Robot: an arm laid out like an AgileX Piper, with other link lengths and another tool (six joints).
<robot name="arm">
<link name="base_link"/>
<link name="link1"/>
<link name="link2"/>
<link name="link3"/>
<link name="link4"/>
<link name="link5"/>
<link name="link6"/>
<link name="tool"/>
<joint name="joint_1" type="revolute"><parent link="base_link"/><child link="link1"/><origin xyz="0 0 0.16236"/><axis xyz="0 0 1"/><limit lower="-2.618" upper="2.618"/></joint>
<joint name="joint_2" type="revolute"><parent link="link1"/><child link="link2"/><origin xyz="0 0 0"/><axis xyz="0 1 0"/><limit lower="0" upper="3.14"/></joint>
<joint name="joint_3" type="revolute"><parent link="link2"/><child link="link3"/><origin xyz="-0.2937 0 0.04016"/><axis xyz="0 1 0"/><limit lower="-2.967" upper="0"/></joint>
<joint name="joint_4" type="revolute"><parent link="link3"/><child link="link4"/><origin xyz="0.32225 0 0.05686"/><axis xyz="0.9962 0 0.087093"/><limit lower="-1.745" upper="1.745"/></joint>
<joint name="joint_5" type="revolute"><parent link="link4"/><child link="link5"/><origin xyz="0 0 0"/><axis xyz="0 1 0"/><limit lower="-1.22" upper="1.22"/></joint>
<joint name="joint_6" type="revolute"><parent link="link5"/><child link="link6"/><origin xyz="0.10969 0 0.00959"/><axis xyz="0.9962 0 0.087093"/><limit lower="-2.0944" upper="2.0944"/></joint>
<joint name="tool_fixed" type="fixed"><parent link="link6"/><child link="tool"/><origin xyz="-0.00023 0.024 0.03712" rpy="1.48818 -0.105 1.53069"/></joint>
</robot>
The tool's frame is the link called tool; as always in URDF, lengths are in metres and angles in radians.
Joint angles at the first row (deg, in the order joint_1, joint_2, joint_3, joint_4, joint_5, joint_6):
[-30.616, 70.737, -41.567, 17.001, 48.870, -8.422]
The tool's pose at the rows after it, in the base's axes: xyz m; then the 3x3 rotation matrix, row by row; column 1 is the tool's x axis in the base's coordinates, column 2 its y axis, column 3 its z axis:
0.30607 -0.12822 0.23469; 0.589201 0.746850 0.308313; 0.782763 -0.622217 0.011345; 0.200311 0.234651 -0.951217
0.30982 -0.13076 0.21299; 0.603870 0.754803 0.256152; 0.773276 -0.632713 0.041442; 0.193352 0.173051 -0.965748
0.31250 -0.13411 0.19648; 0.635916 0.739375 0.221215; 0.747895 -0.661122 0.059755; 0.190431 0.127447 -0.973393
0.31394 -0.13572 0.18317; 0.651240 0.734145 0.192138; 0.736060 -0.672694 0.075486; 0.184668 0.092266 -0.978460
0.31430 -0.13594 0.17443; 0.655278 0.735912 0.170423; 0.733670 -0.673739 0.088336; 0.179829 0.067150 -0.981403
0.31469 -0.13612 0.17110; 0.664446 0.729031 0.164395; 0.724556 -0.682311 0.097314; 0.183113 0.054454 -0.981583
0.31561 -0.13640 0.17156; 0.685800 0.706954 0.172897; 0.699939 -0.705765 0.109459; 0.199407 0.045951 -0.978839
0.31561 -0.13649 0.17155; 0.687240 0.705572 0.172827; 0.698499 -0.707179 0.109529; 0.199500 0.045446 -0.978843
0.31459 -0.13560 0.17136; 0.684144 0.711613 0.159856; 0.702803 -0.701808 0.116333; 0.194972 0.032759 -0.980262
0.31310 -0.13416 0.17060; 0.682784 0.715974 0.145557; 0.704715 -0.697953 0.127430; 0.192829 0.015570 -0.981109
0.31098 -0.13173 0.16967; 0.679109 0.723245 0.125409; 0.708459 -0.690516 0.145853; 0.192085 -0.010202 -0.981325
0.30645 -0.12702 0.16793; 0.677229 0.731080 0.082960; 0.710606 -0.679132 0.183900; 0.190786 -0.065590 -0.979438
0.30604 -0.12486 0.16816; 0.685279 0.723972 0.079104; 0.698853 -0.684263 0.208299; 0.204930 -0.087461 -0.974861
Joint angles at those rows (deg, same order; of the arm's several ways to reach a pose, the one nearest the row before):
[-30.614, 75.039, -41.567, 17.000, 47.089, -8.420]
[-30.616, 78.825, -41.568, 17.001, 46.890, -8.170]
[-30.616, 81.720, -41.568, 17.001, 46.234, -6.388]
[-30.615, 84.016, -41.567, 17.001, 45.842, -5.718]
[-30.616, 85.490, -41.567, 17.001, 45.843, -5.720]
[-30.616, 86.082, -41.567, 17.377, 45.842, -5.327]
[-30.616, 86.099, -41.566, 18.574, 45.842, -4.257]
[-30.615, 86.099, -41.567, 18.574, 45.843, -4.139]
[-30.616, 86.099, -41.685, 18.222, 46.780, -4.140]
[-30.615, 86.099, -41.684, 18.098, 47.819, -4.140]
[-30.616, 86.099, -41.685, 18.097, 49.397, -4.364]
[-30.616, 86.100, -41.685, 18.097, 52.669, -4.364]
[-30.616, 86.099, -41.685, 19.240, 53.743, -4.261]

